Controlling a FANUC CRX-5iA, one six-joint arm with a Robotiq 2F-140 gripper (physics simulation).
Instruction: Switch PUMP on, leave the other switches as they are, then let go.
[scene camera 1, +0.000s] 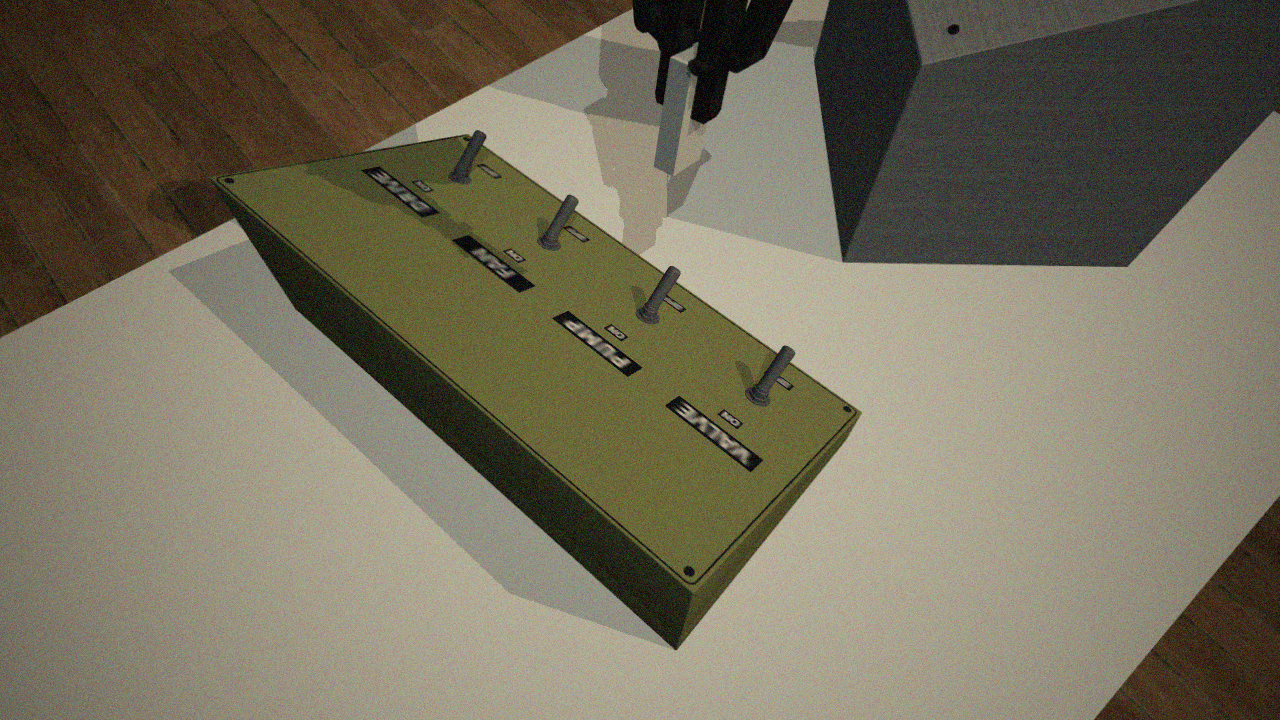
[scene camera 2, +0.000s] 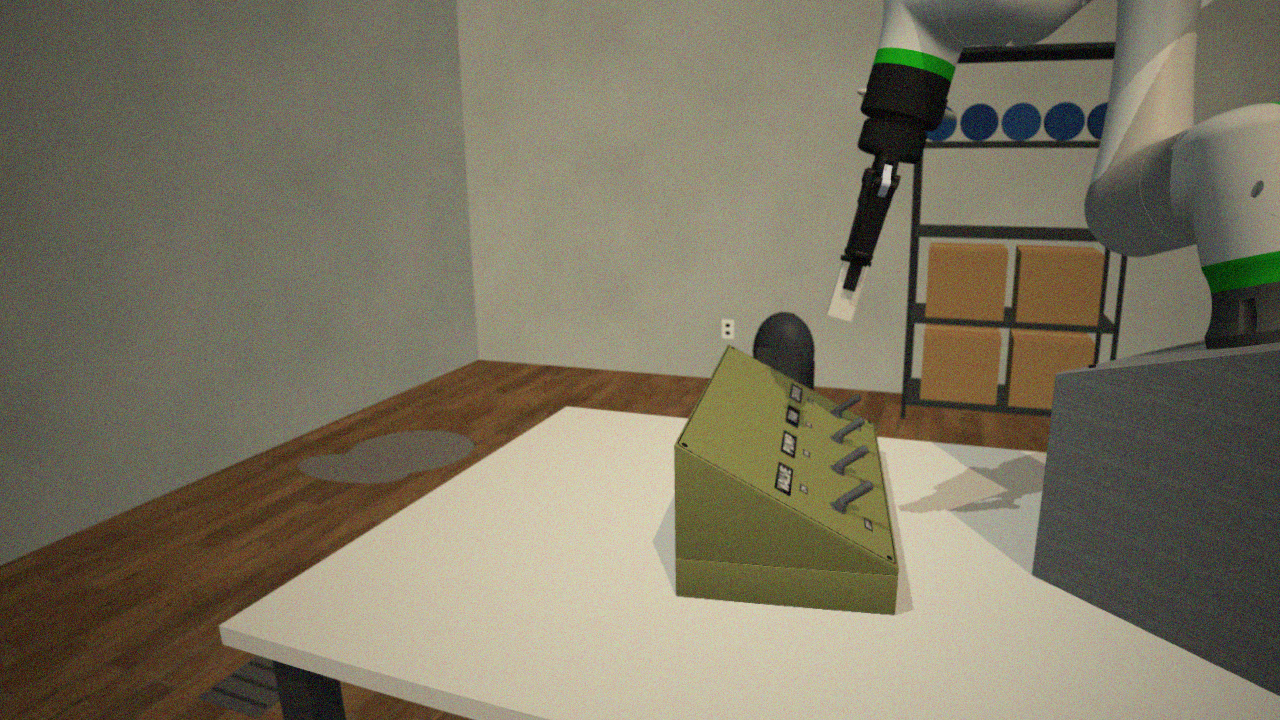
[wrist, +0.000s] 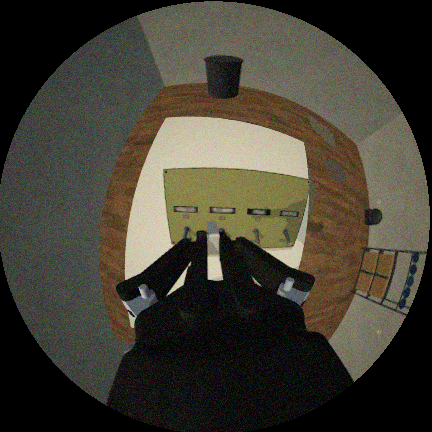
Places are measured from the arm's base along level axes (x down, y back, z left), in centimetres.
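Where they show: gripper, between the fingertips: (scene camera 1: 677, 162) (scene camera 2: 838, 317) (wrist: 211, 229).
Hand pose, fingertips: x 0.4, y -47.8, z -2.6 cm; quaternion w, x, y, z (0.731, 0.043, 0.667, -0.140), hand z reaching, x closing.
Things, the pixels of their centre, and the offset from my fingertips. Level surfaces: height alone.
- olive sloped panel box, middle of its body: (scene camera 1: 542, 347) (scene camera 2: 783, 471) (wrist: 237, 210) dx +23.7, dy -7.3, dz -7.8 cm
- PUMP lever, middle of its body: (scene camera 1: 661, 290) (scene camera 2: 852, 457) dx +18.9, dy +2.3, dz -2.6 cm
- VALVE lever, middle of its body: (scene camera 1: 774, 371) (scene camera 2: 854, 493) (wrist: 184, 233) dx +18.9, dy +3.3, dz +9.4 cm
- FAN lever, middle of its body: (scene camera 1: 561, 218) (scene camera 2: 849, 428) (wrist: 256, 236) dx +18.9, dy +1.2, dz -14.5 cm
- DRIVE lever, middle of its body: (scene camera 1: 470, 153) (scene camera 2: 848, 403) (wrist: 286, 236) dx +18.9, dy +0.2, dz -26.5 cm
- white table, height of its surface: dx +30.3 cm
The olive sloped panel box (scene camera 1: 429, 295) (scene camera 2: 760, 528) (wrist: 235, 187) has four toggles. The PUMP lever (scene camera 1: 660, 292) (scene camera 2: 850, 461) leans away from its ON label, toward the panel's low edge; in the wrist view it is partly hidden by a finger. The VALVE lever (scene camera 1: 772, 372) (scene camera 2: 852, 497) (wrist: 187, 233), FAN lever (scene camera 1: 559, 221) (scene camera 2: 847, 430) (wrist: 256, 235) and DRIVE lever (scene camera 1: 469, 156) (scene camera 2: 845, 405) (wrist: 286, 235) lean the same way. My gripper (scene camera 1: 674, 120) (scene camera 2: 844, 295) (wrist: 211, 229) is shut and empty, its pale tip raised above and behind the low edge, apart from all levers.
The box stands on a white table (scene camera 1: 1029, 402) (scene camera 2: 492, 555) (wrist: 225, 135). A grey pedestal (scene camera 1: 984, 161) (scene camera 2: 1163, 501) stands beside it on the robot's side. A black bin (wrist: 223, 77) stands on the floor beyond the table. A shelf rack (scene camera 2: 915, 197) stands at the wall.
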